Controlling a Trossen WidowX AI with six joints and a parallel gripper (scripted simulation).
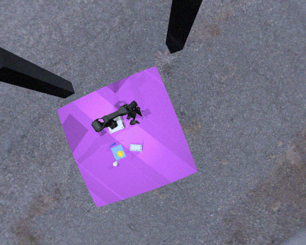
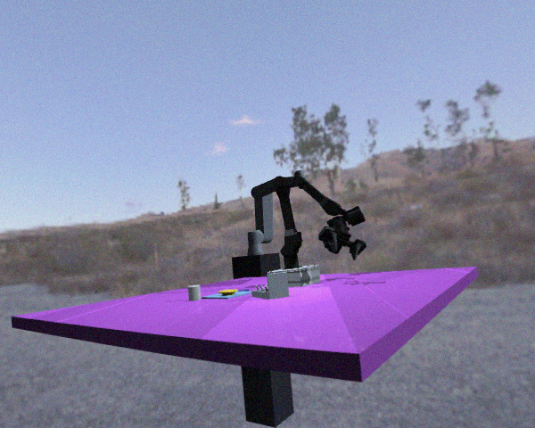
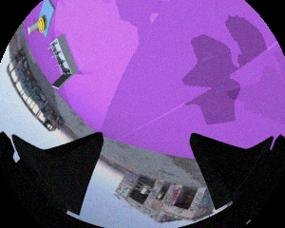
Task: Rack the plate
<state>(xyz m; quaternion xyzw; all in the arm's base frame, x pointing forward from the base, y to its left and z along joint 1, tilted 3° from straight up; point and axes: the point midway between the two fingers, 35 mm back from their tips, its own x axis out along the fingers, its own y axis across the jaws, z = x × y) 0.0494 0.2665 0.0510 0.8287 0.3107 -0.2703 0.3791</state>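
Now: the yellow plate 24 cm ahead of my gripper tip, 37 cm to the right of it and 9 cm below it. The rest, counted from my gripper tip: light-blue mat (22 cm ahead, 39 cm to the right, 11 cm below); grey dish rack (25 cm ahead, 18 cm to the right, 9 cm below).
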